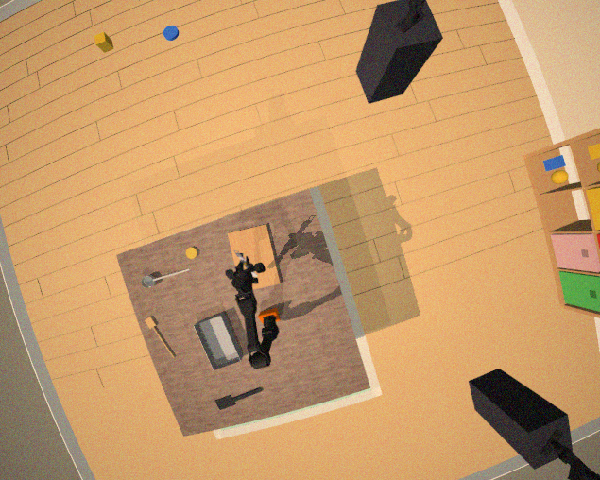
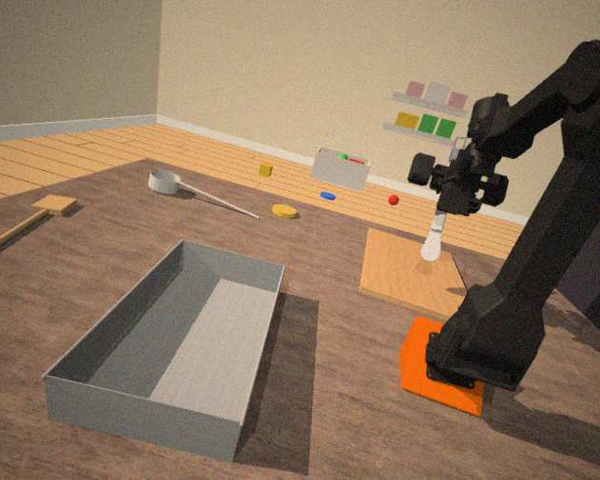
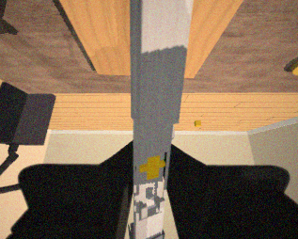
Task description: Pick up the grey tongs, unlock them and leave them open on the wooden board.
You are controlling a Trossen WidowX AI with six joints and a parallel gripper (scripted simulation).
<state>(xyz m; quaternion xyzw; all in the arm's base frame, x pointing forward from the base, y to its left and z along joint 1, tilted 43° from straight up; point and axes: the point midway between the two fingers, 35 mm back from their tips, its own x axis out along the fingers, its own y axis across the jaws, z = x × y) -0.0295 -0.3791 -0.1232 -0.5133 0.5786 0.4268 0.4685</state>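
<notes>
My gripper tip is now 3 cm to the right of the wooden board and 19 cm above it. Round my gripper tip: yellow lock piece: 3 cm to the left, 2 cm above; black spatula: 42 cm ahead, 85 cm to the left, 19 cm below; grey roasting tin: 37 cm ahead, 44 cm to the left, 17 cm below.
</notes>
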